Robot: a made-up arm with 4 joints.
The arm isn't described. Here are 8 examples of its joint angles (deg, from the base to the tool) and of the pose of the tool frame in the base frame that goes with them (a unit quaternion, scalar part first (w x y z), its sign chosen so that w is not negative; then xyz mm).
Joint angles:
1: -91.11 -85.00 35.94 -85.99
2: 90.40 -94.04 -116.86 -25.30
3: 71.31 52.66 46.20 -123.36
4: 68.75 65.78 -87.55 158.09
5: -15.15 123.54 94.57 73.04
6: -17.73 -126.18 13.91 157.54
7: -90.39 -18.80 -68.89 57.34
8: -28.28 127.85 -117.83 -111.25
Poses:
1: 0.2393 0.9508 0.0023 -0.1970 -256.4 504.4 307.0
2: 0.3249 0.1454 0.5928 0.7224 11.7 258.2 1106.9
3: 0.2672 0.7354 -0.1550 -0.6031 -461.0 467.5 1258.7
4: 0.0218 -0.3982 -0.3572 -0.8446 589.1 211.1 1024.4
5: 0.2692 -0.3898 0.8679 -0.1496 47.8 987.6 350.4
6: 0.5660 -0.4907 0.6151 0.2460 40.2 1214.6 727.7
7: 0.2235 0.1692 0.5871 0.7594 268.8 551.9 821.6
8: 0.5238 0.2804 0.2626 0.7603 455.4 155.8 822.5
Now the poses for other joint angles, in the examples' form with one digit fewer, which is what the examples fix.
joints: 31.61 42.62 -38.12 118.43
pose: 0.543 -0.401 -0.672 -0.302 488 925 560
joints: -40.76 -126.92 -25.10 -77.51
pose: 0.151 -0.894 -0.218 0.362 2 391 529
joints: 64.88 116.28 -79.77 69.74
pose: 0.216 -0.484 -0.590 -0.609 539 411 959
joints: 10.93 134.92 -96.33 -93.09
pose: 0.621 -0.205 -0.087 0.752 85 156 954
